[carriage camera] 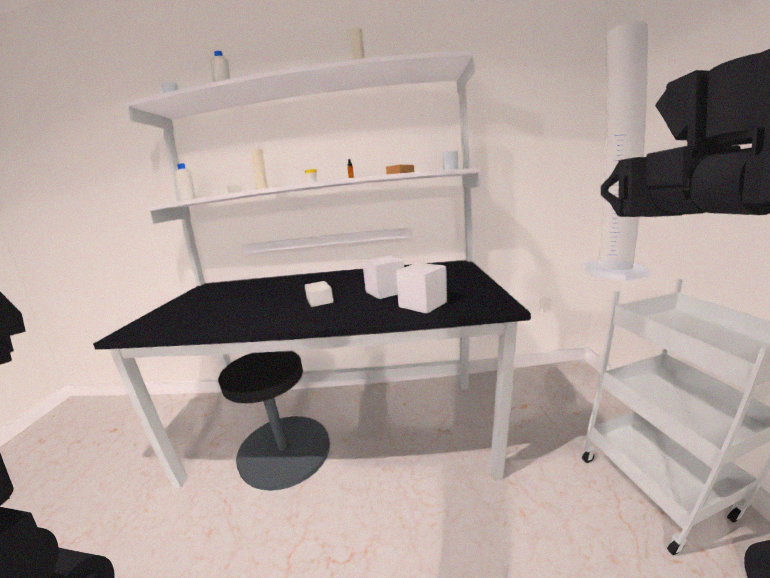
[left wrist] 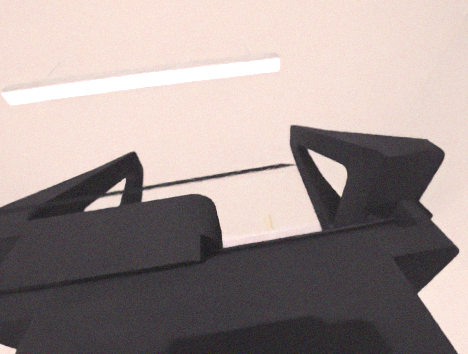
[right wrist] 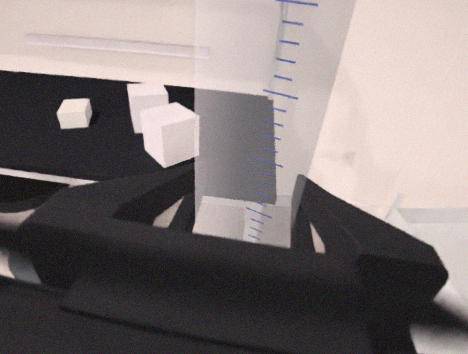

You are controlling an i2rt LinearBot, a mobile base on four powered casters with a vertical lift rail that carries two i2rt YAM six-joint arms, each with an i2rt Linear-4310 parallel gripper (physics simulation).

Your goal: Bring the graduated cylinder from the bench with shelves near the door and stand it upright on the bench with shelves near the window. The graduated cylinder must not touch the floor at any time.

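Frame: origin at the left arm's base, x up, y left, z back, level; metres.
Where they show: left gripper, fingertip midpoint: (left wrist: 214, 147); right gripper, fingertip midpoint: (carriage camera: 616, 189) (right wrist: 250, 179).
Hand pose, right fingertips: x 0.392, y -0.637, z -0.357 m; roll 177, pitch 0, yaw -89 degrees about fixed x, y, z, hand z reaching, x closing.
Each offset is from my right fingertips to the top centre of the thing. Level surfaces: height alone.
The tall clear graduated cylinder {dx +0.205, dy +0.000, dz +0.014 m} (carriage camera: 626, 93) (right wrist: 240, 150) with blue marks is upright in the air at the right of the carriage view, its foot appearing above the level of the cart. My right gripper (carriage camera: 612, 189) (right wrist: 250, 179) is shut on it at about mid-height, one finger on each side. My left gripper (left wrist: 214, 147) is open, with no object between its fingers; its fingers do not show in the carriage view. A bench with shelves {dx -0.375 m} (carriage camera: 261, 323) (right wrist: 40, 145) stands ahead, with a black top and two shelves. Whether it is the window or the door bench cannot be told.
Two large white boxes {dx -0.245, dy +0.258, dz -0.585 m} (carriage camera: 422, 287) (right wrist: 170, 135) and a smaller white block {dx -0.317, dy +0.657, dz -0.708 m} (carriage camera: 319, 293) (right wrist: 74, 113) stand on the bench top. Bottles and jars stand on the shelves. A black stool {dx -0.654, dy +0.962, dz -0.670 m} (carriage camera: 261, 376) is at the bench's front left. A white three-tier cart (carriage camera: 677, 335) stands to the right.
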